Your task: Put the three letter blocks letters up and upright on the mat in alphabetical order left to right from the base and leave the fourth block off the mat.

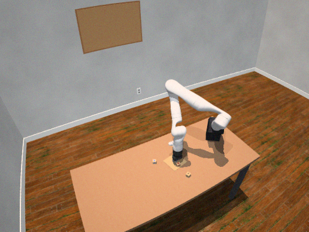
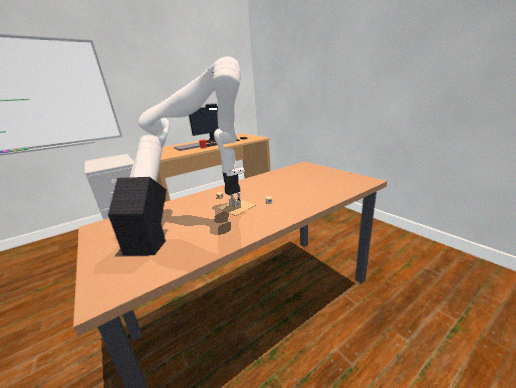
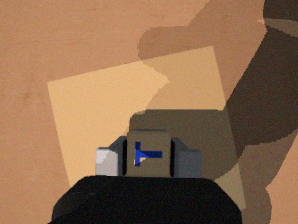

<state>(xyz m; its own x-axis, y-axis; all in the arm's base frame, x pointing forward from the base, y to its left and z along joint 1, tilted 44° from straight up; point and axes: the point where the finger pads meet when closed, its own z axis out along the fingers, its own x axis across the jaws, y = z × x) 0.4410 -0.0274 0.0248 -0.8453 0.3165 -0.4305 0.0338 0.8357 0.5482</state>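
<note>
The pale square mat lies 20 mm below my hand. From my hand the other things lie so: block 50 mm to the left, 10 mm below.
</note>
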